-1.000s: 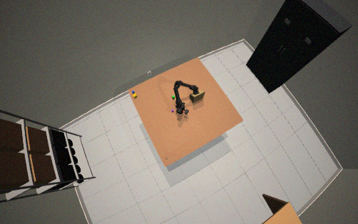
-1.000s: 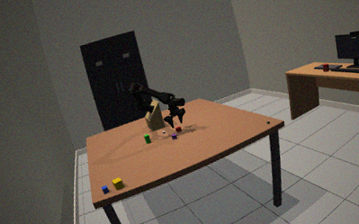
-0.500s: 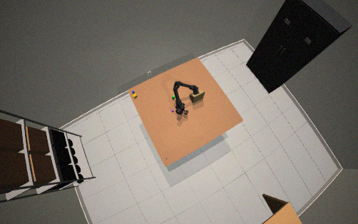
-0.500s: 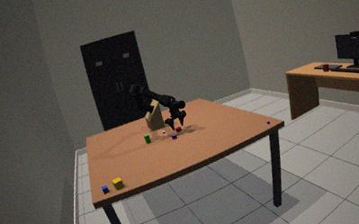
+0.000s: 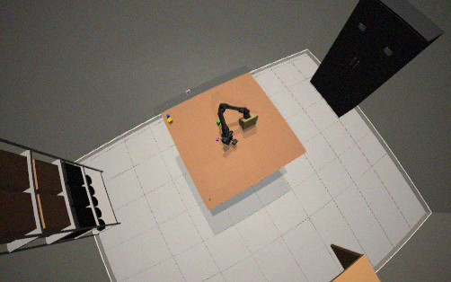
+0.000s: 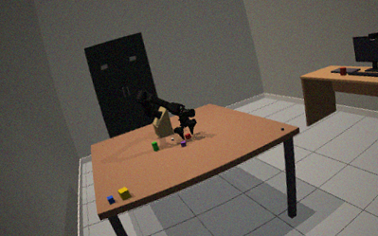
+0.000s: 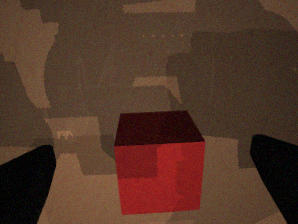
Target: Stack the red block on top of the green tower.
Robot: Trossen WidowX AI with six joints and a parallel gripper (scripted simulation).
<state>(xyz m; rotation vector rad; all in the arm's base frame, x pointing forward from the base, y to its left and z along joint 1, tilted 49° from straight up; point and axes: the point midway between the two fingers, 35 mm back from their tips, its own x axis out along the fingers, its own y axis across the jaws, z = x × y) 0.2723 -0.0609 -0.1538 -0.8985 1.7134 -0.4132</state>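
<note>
The red block is 10 mm above my gripper tip. The rest, counted from my gripper tip: yellow block (600 mm to the right, 460 mm ahead, 10 mm above); tiny white cube (90 mm to the right, 80 mm behind); purple cube (110 mm ahead, 90 mm to the right, 10 mm above).
</note>
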